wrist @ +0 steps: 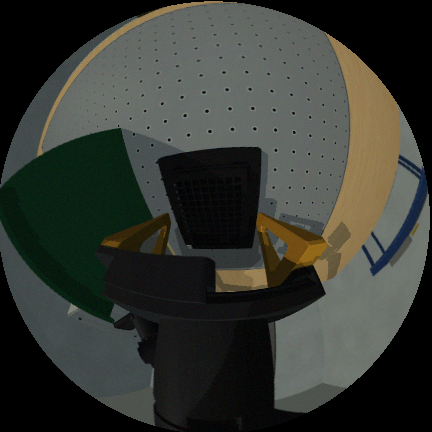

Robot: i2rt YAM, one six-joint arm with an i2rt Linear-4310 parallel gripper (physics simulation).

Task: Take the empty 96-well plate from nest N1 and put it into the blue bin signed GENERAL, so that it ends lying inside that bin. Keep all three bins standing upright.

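Frame: origin at the arm's base, x ahead, y left, z up, level; millimetres.
Seen in the pictures: gripper, between the fingertips: (213, 217).
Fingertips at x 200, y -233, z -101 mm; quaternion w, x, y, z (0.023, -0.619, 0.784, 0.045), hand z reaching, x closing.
Note:
Pixels of each thing's top centre, then the offset from my fingertips to it. "spot": a spot on its surface instead. Level surfaces: height alone.
- dark 96-well plate, centre of its top: (212, 217) dx -17, dy +7, dz -22 mm
- black surround, centre of its top: (213, 212) dx -17, dy +7, dz -33 mm
- bin, a spot on its surface: (75, 190) spot: dx +89, dy +109, dz +48 mm
- perforated board, height of its surface: dz -48 mm
The dark 96-well plate (209, 197) lies in the middle of the wrist view, its grid of wells facing up. A black surround (212, 155), which looks like nest N1, frames it on the grey perforated board; where one ends and the other begins is hard to tell in the dark. My gripper (213, 217) is open above the plate's near part, one orange finger to its left and one to its right, with nothing held. The blue bin signed GENERAL does not show in this view.
The large green wall of a bin (75, 190) stands close on the left, beside my left finger. The perforated board (220, 70) has a wooden table edge (372, 120) on its right. A blue framed object (412, 212) stands beyond the table at the far right.

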